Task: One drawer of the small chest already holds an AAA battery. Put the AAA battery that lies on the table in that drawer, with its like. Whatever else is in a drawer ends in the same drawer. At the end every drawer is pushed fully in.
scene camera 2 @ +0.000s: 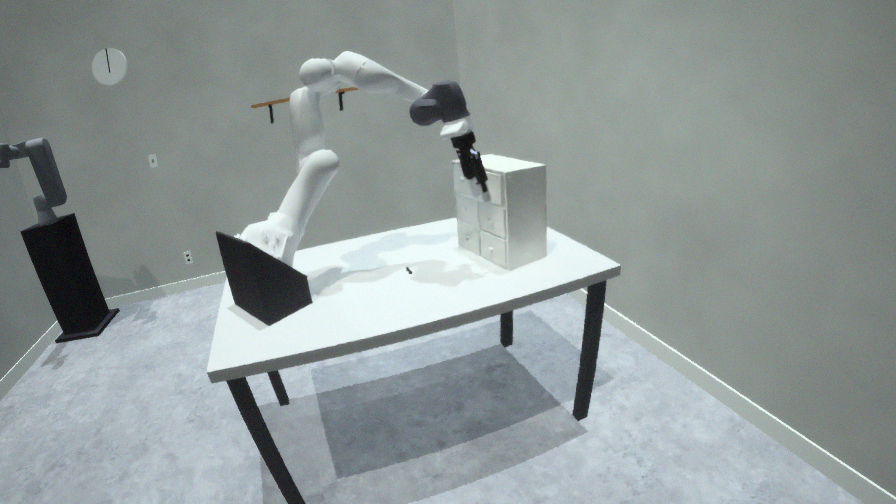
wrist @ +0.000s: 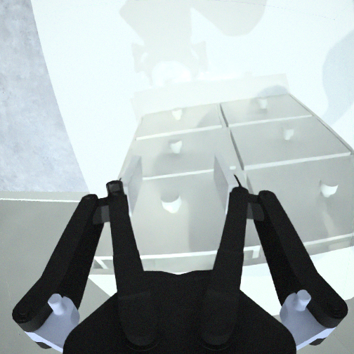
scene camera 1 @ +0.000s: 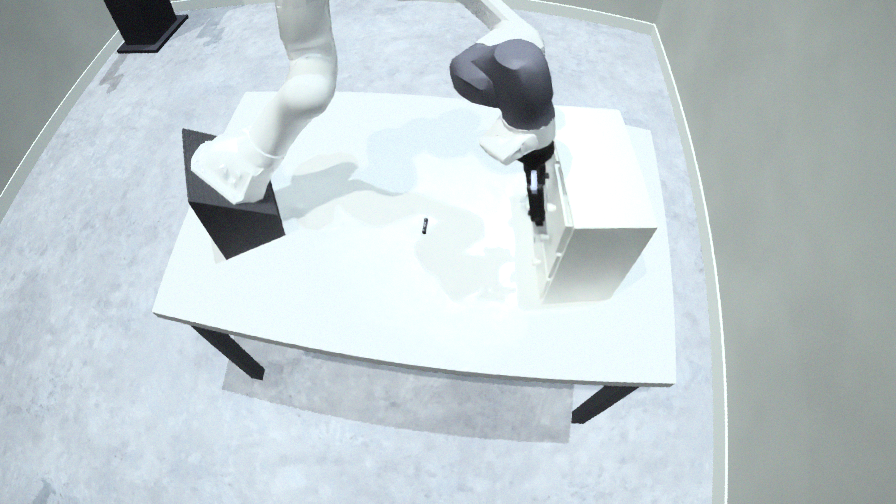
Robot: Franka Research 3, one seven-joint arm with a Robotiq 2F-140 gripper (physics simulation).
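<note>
The AAA battery (scene camera 1: 424,225) (scene camera 2: 409,270), small and dark, lies on the table between the arm's base and the chest. The small white chest (scene camera 1: 598,263) (scene camera 2: 527,216) (wrist: 205,235) has two columns of three drawers with pale knobs. The drawers look pushed in, though small gaps are hard to judge; what they hold is hidden. My gripper (scene camera 1: 536,220) (scene camera 2: 484,187) (wrist: 177,166) is partly open and empty, tilted down in front of the upper drawers. In the wrist view the top-row knob (wrist: 171,202) on the left shows between the fingers; its depth is unclear.
The white table (scene camera 1: 350,300) (scene camera 2: 369,319) carries the arm's black base block (scene camera 1: 238,219) (scene camera 2: 263,285) at its other end. The chest stands near the far right end in the second scene view. Another robot on a black pedestal (scene camera 2: 68,275) stands on the floor apart.
</note>
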